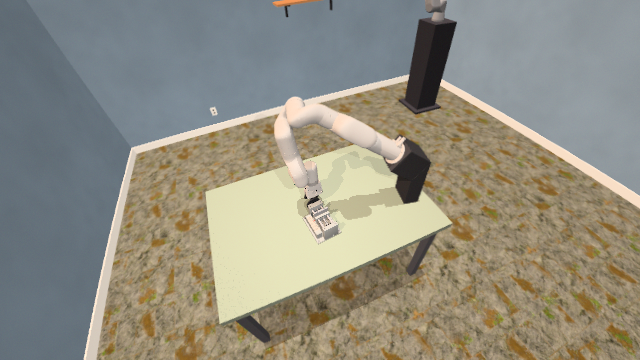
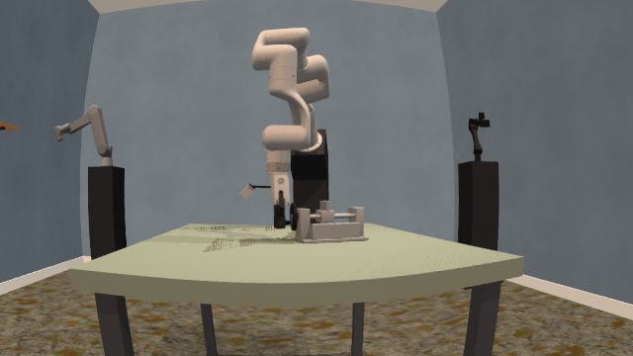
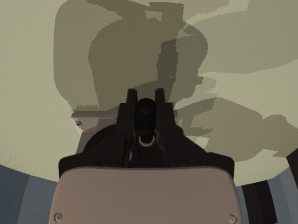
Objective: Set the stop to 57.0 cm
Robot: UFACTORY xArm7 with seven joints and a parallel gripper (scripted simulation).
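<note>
My hand is 20 mm to the right of the black handwheel. From my hand the other things lie so: grey stop block 140 mm to the left, 30 mm above, 10 mm ahead.
</note>
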